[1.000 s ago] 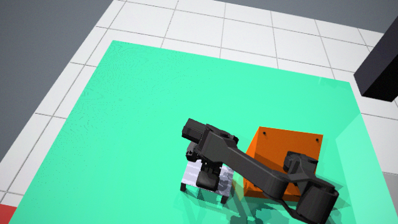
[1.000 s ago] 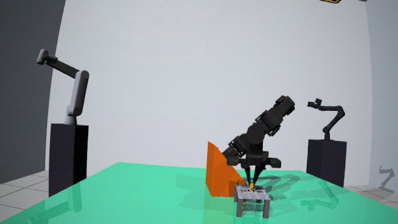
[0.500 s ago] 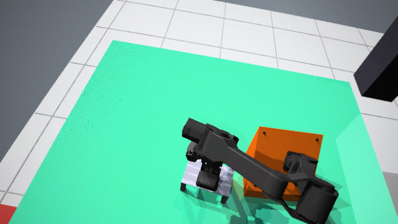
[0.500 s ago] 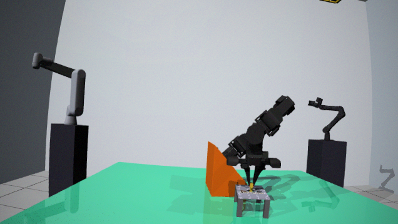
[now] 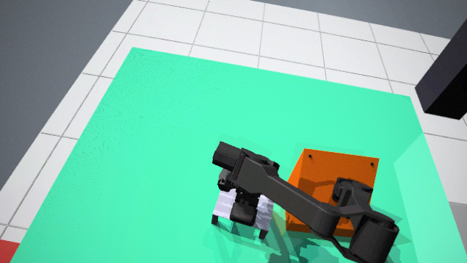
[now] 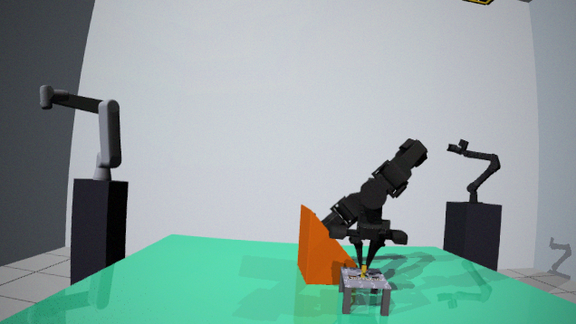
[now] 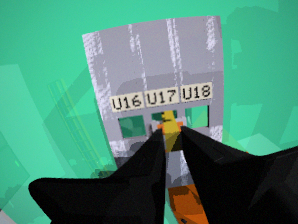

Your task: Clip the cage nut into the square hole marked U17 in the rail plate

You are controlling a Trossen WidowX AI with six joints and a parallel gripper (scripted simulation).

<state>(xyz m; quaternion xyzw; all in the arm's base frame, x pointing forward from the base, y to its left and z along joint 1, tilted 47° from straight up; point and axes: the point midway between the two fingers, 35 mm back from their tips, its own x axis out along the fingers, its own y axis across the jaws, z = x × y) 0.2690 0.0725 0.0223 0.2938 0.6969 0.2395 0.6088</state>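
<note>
Now: the yellow cage nut 1 cm below my gripper tip.
</note>
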